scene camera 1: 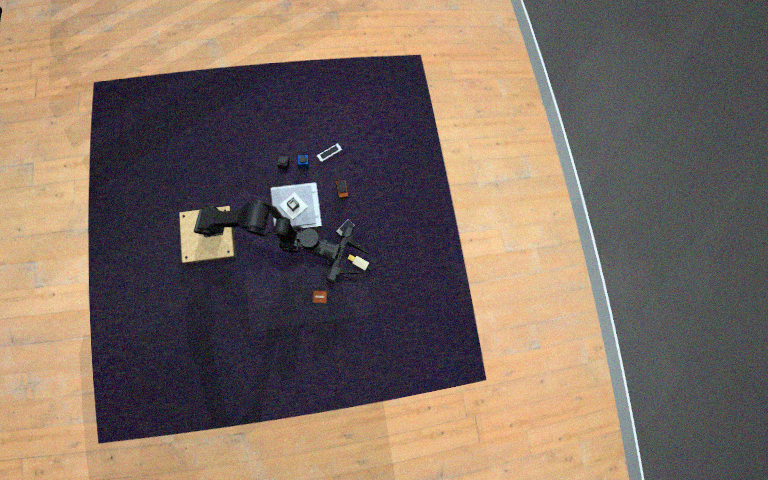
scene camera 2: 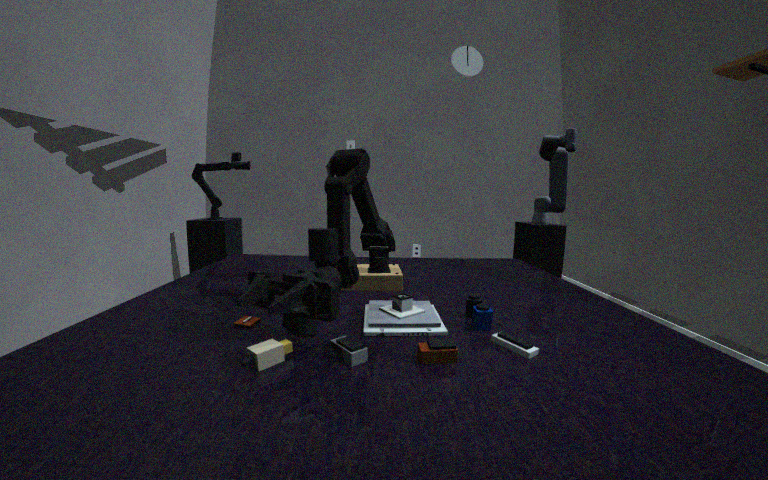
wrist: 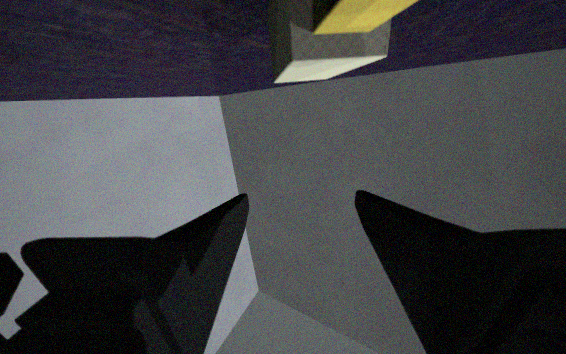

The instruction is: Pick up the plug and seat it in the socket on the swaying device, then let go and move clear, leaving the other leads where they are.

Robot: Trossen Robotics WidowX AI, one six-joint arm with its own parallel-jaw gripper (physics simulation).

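The plug, a cream block with a yellow tip (scene camera 1: pixel 360 262) (scene camera 2: pixel 266 355) (wrist: pixel 361 15), lies on its side, low at the dark mat. In the wrist view it is cut off by the top edge, beyond the fingertips and not between them. My gripper (scene camera 1: pixel 364 262) (wrist: pixel 301 198) is open, its fingers apart and empty; from above they straddle the plug. The device is a white and grey slab (scene camera 1: pixel 310 195) (scene camera 2: pixel 373 320) bearing a white tilted plate with a small grey socket (scene camera 1: pixel 292 203) (scene camera 2: pixel 402 302). The inside of the socket is not clear.
A grey block (scene camera 1: pixel 345 227) (scene camera 2: pixel 352 350) is beside the gripper. An orange-brown block (scene camera 1: pixel 342 189) (scene camera 2: pixel 437 353), a white bar (scene camera 1: pixel 329 152) (scene camera 2: pixel 514 344), a blue block (scene camera 1: pixel 303 160) (scene camera 2: pixel 482 318) and a black block (scene camera 1: pixel 282 161) stand around the device. A flat orange piece (scene camera 1: pixel 320 296) (scene camera 2: pixel 247 321) lies opposite.
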